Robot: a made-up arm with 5 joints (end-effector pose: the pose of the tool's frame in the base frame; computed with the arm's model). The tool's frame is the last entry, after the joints.
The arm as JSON. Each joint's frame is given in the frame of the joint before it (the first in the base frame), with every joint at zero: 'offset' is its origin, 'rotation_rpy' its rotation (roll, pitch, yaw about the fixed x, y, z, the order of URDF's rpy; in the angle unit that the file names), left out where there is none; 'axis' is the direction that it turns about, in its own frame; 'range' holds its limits. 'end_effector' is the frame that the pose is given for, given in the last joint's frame.
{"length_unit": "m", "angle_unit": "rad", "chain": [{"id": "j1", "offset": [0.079, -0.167, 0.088], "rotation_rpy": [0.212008, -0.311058, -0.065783], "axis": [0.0, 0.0, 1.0], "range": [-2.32, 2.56]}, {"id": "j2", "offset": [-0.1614, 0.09, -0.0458], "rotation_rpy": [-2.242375, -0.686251, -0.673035], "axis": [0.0, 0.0, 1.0], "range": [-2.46, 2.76]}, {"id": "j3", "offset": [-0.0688, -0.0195, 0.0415], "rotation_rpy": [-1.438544, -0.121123, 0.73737], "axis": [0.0, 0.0, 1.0], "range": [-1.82, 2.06]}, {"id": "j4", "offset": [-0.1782, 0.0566, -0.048], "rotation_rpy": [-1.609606, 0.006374, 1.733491], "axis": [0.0, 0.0, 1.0], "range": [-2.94, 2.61]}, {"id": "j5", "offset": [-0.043, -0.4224, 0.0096], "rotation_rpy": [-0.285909, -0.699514, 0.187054], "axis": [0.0, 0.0, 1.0], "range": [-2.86, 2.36]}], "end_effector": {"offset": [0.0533, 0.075, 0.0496], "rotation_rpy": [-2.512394, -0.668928, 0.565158]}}
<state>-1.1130 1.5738 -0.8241 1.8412 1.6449</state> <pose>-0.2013 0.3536 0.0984 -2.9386 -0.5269 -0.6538</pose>
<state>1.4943 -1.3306 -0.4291 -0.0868 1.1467</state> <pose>0.3567 -0.2591 -0.2038 -0.9062 1.0068 2.7564</pose>
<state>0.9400 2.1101 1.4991 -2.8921 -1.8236</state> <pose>0.4880 -0.1975 -0.1141 3.0310 0.5474 -0.3243</pose>
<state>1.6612 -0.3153 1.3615 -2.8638 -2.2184</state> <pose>-0.4981 -0.1557 0.1814 0.3456 0.9724 2.7784</pose>
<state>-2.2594 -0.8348 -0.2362 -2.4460 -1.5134</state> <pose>0.7446 -0.3385 0.1325 2.8982 -0.0235 -0.1260</pose>
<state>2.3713 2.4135 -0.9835 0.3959 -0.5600</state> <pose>0.0345 -0.6472 0.3403 2.7543 0.1338 1.4840</pose>
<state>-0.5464 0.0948 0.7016 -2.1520 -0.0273</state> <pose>0.3465 0.0149 0.2686 -2.1512 -1.4816 0.6506</pose>
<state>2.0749 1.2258 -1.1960 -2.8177 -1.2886</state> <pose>0.1526 -0.2296 0.5005 0.4965 -1.4810 -0.2513</pose>
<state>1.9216 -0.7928 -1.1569 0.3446 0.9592</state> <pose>0.4455 -0.3336 -0.0617 1.2214 -1.7478 -1.9017</pose>
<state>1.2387 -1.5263 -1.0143 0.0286 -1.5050</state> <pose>0.4396 -0.4833 0.0499 0.4026 -0.0579 -0.9128</pose>
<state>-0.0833 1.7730 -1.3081 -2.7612 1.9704</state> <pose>-0.0735 -0.5022 -0.0135 0.2898 2.0453 -0.0354</pose>
